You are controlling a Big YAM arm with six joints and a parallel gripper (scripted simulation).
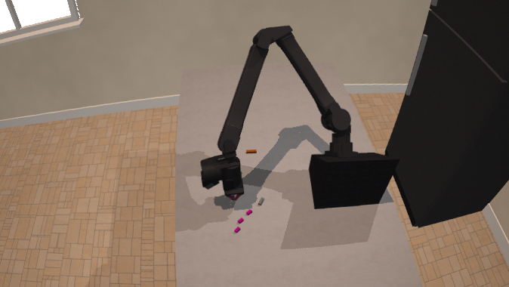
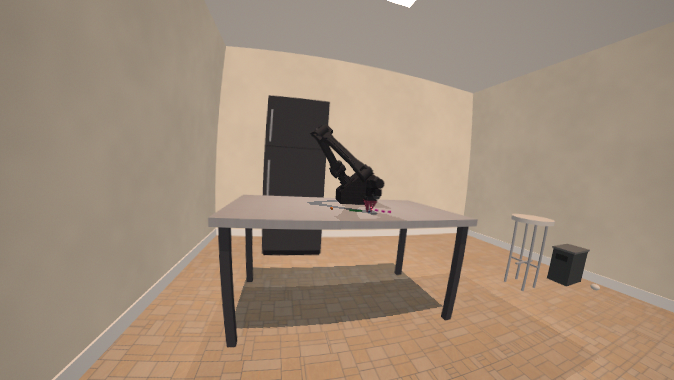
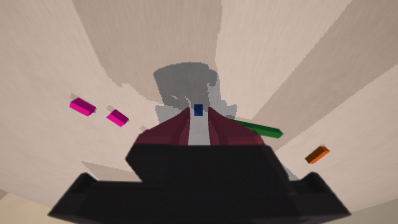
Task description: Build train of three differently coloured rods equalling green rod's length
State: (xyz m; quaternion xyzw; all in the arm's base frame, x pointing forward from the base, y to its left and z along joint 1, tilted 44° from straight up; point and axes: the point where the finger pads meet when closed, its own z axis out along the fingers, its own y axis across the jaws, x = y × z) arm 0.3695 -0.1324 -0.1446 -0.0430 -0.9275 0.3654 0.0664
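The blue rod lies 1 cm below my hand. The rest, counted from my hand: green rod (3 cm behind, 8 cm to the right, 1 cm below); orange rod (11 cm behind, 21 cm to the right, 1 cm below); grey rod (9 cm behind, 4 cm to the left, 1 cm below).
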